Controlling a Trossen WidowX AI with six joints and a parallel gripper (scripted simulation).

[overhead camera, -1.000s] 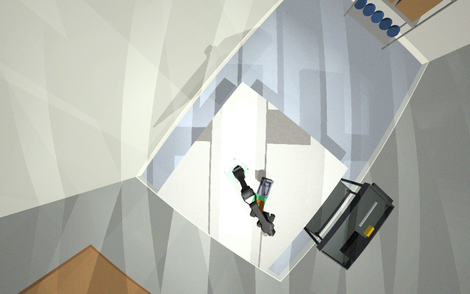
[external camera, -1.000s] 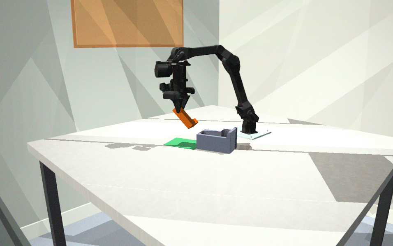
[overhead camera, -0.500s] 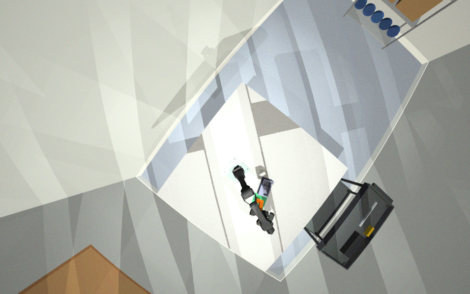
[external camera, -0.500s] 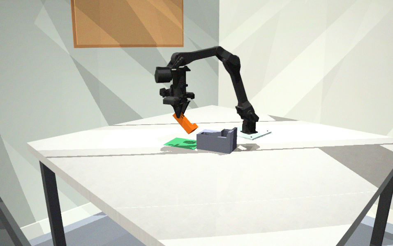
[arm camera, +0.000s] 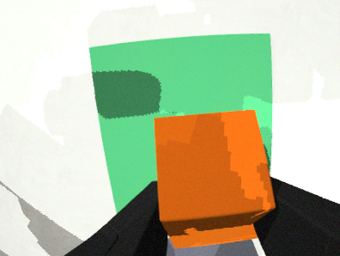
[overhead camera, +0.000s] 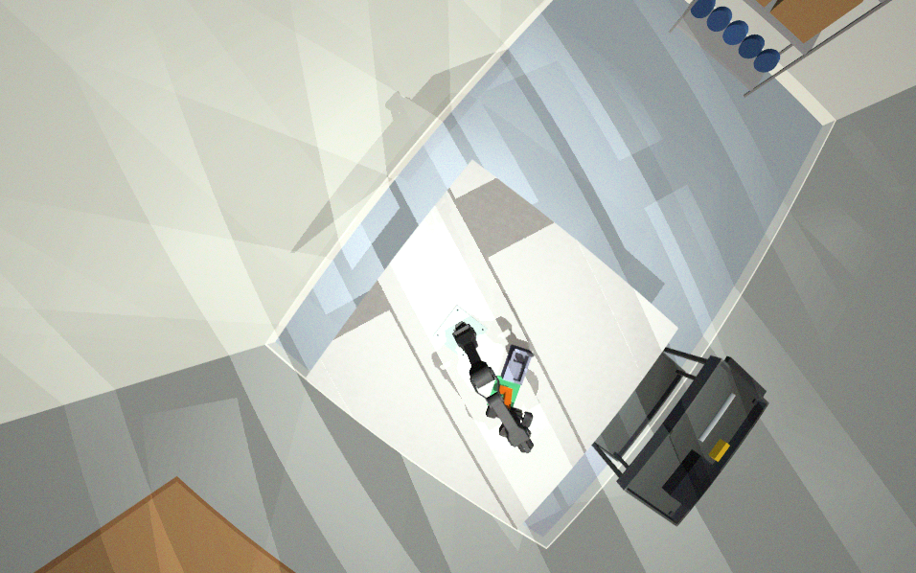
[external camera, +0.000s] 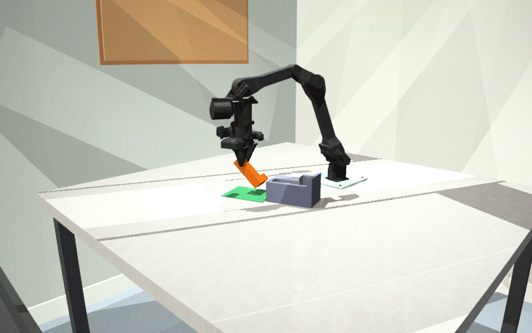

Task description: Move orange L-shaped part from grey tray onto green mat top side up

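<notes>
The orange L-shaped part lies 30 mm behind my gripper tip, 20 mm to the left of it and 30 mm below it. Also, from my gripper tip: green mat 10 mm behind, 20 mm to the left, 110 mm below.
</notes>
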